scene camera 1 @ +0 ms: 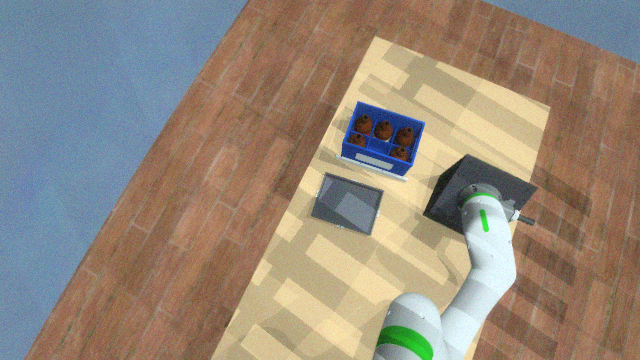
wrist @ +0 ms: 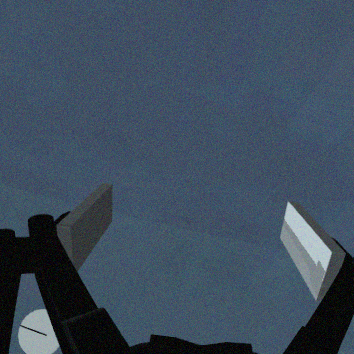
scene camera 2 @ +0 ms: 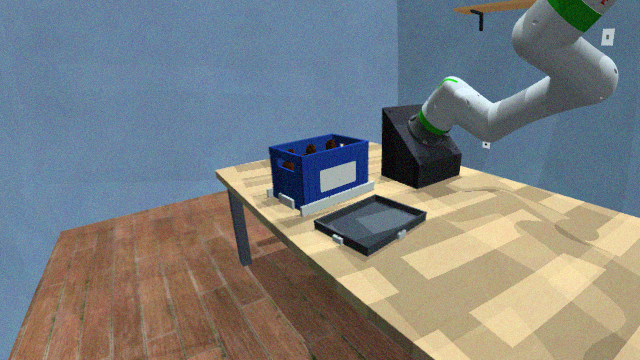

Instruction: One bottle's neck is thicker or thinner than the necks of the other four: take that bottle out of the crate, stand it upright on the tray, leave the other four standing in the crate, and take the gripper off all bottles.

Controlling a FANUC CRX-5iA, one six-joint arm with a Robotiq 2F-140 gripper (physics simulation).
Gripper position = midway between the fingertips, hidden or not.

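Observation:
Gripper point(wrist: 197, 211) open, holding nothing. Also present: a dark grey tray point(scene camera 1: 347, 203).

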